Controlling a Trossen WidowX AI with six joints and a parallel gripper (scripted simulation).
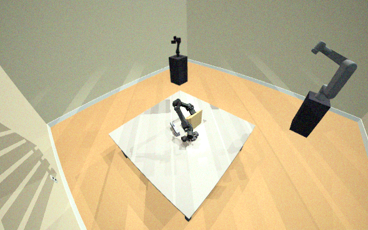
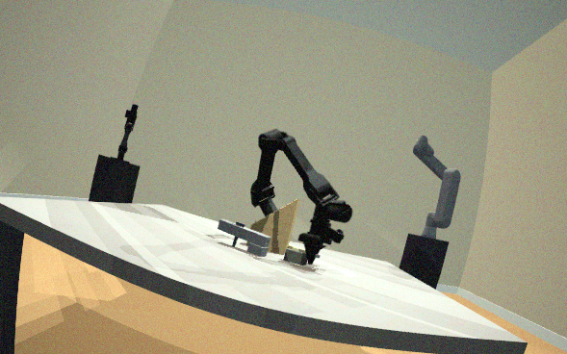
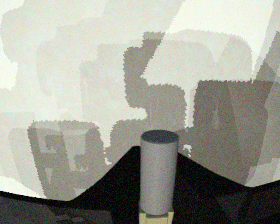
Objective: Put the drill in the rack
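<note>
Right now my gripper tip is 1 cm past the drill, 4 cm to the left of it and 4 cm below it. Round my gripper tip: dark block 2 cm behind, 5 cm to the right, 1 cm above; dark key 1 cm behind, 25 cm to the right, 4 cm above; grey fixture block 1 cm behind, 23 cm to the right, 4 cm above.
</note>
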